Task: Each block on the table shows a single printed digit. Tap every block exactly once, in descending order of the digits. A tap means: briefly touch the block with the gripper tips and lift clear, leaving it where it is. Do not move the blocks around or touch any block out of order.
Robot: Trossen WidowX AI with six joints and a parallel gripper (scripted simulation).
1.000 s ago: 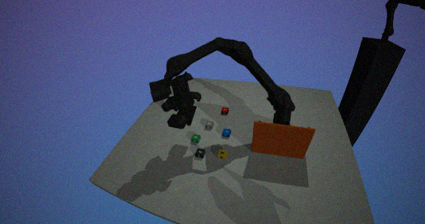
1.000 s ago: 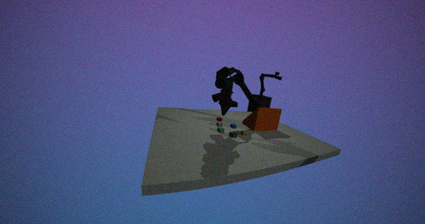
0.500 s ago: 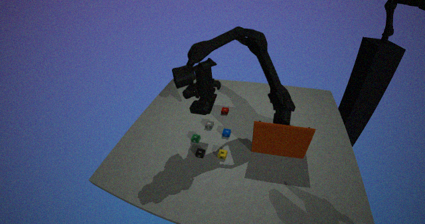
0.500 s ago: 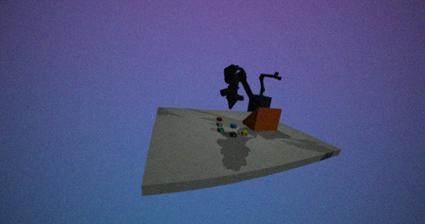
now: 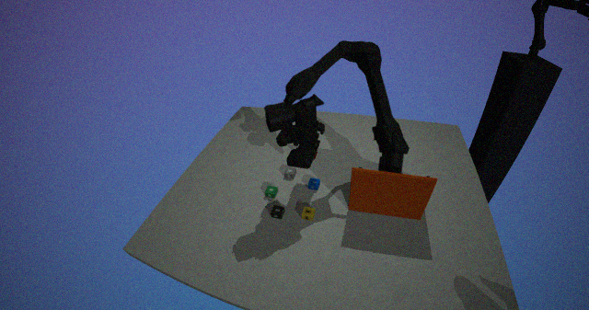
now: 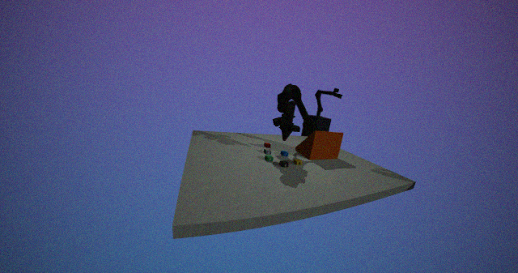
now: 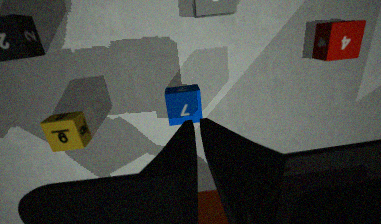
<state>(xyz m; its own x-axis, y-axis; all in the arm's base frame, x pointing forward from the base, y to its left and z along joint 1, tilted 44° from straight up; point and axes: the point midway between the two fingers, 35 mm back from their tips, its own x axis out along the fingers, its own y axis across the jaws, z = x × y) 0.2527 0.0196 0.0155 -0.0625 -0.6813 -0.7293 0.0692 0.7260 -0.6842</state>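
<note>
My gripper tip is 70 mm above the blue block, 10 mm to the right of it and 10 mm past it. The rest, counted from my gripper tip: grey block (70 mm below, 70 mm ahead, 30 mm to the right); yellow block (130 mm to the left, 70 mm below, 20 mm behind); green block (110 mm ahead, 70 mm below, 60 mm to the left).
</note>
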